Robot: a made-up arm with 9 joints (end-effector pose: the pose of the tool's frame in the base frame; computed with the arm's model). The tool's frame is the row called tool. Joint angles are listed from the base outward.
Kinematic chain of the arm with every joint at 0, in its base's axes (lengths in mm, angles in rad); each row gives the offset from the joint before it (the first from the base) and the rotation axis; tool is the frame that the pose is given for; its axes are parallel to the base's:
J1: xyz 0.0 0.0 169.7 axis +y
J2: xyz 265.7 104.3 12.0 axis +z
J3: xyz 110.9 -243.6 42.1 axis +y
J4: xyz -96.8 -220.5 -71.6 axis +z
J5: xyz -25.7 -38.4 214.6 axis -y
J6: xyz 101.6 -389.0 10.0 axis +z
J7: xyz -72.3 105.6 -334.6 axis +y
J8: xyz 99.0 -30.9 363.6 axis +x
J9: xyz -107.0 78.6 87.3 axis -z
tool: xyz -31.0 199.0 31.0
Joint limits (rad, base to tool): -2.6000..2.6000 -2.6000..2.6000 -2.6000..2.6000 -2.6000..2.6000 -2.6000..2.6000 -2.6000..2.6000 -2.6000..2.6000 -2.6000..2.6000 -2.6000..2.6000
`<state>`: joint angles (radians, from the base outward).
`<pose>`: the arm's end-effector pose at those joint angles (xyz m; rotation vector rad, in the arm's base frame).
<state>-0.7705 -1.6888 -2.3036 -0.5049 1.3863 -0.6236 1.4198 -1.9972 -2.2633</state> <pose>-0.1481 0.4282 -0.5718 -0.6814 0.0443 -1.3992</pose>
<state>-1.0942 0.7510 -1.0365 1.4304 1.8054 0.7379 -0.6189 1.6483 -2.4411</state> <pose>-0.1753 0.0541 1.1376 -0.1554 -1.2002 0.8494</pose>
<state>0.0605 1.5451 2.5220 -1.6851 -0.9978 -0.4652 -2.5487 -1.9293 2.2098</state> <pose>0.1903 0.3143 0.2675 -1.2107 1.9265 -1.9353</pose>
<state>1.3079 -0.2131 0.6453 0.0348 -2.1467 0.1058 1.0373 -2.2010 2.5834</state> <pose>0.2831 -0.4735 0.4515 -0.0676 2.1523 0.9388</pose>
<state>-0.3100 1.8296 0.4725 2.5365 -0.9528 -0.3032 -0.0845 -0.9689 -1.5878</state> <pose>0.4478 0.4668 0.6167 0.6954 0.3931 -0.1121</pose>
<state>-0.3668 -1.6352 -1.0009 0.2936 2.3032 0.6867 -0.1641 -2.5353 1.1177</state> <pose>-0.6272 0.3492 0.1912 0.0196 0.4518 -0.2300</pose>
